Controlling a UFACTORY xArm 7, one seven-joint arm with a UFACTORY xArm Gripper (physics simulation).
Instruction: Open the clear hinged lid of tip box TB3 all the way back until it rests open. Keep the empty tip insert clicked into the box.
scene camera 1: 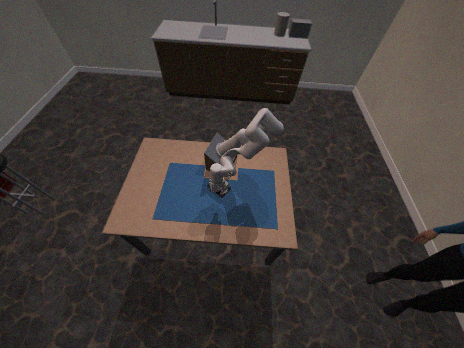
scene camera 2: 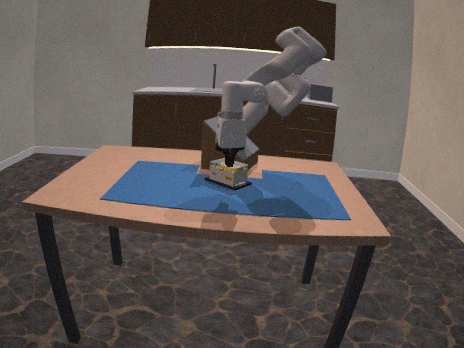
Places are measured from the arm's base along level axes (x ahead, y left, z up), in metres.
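Where they show: gripper, fingertip midpoint: (scene camera 1: 218, 193) (scene camera 2: 229, 166); arm's base at its link origin: (scene camera 1: 222, 150).
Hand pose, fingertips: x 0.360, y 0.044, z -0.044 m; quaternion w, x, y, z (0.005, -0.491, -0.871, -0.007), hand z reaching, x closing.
Things, the pixels of their top centre, and the offset from my fingertips. "pt": a spot on its surface instead. Level surfaces: height alone.
- Tip box TB3 at its top centre: (scene camera 2: 229, 163) (scene camera 1: 219, 182) 0.104 m back, 0.016 m right, 0.019 m down
- thin black base at a spot on its surface: (scene camera 2: 248, 183) pt 0.094 m back, 0.065 m left, 0.089 m down
- blue mat at its surface level: 0.096 m down
- wooden table at its surface level: 0.099 m down
Tip box TB3 (scene camera 1: 226, 189) (scene camera 2: 222, 177) is a small light-grey box with yellow labels on its front. It stands on a thin black base (scene camera 2: 248, 183). Yellow shows along its top, below the fingers. My gripper (scene camera 1: 219, 189) (scene camera 2: 230, 164) points straight down, shut and empty, with its fingertips at the box's top; whether they touch it I cannot tell. The clear lid cannot be made out, so its angle is unclear. The insert cannot be told apart from the yellow at the top. In scene camera 1 the arm and gripper cover much of the box.
The box's base lies on a blue mat (scene camera 1: 175, 200) (scene camera 2: 145, 182) on the wooden table (scene camera 1: 131, 200) (scene camera 2: 75, 185). Close behind the box stands the arm's wedge-shaped mount (scene camera 1: 211, 162) (scene camera 2: 209, 147), with brown sides and a grey slanted top. A person's legs (scene camera 1: 425, 265) show at the right.
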